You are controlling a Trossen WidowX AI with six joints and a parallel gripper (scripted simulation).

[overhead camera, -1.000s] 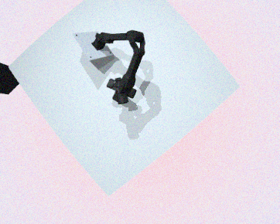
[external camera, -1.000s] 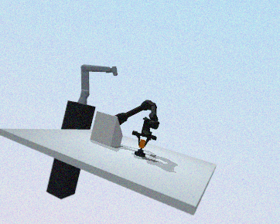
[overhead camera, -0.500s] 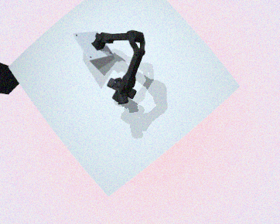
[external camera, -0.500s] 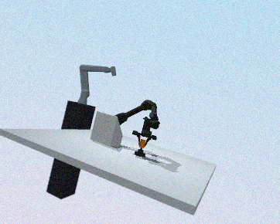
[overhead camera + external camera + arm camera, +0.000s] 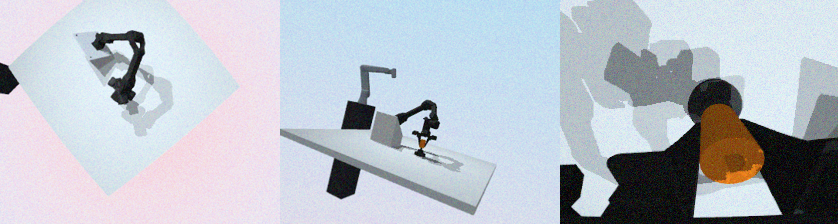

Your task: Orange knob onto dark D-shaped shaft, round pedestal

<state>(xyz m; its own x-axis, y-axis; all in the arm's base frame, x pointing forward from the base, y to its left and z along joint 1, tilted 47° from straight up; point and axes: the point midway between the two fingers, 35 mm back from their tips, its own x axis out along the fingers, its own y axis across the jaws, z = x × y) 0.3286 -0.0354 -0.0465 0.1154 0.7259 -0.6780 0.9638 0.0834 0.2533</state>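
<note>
The orange knob lies 20 mm above my gripper tip. The rest, counted from my gripper tip: dark round pedestal: 40 mm below.
</note>
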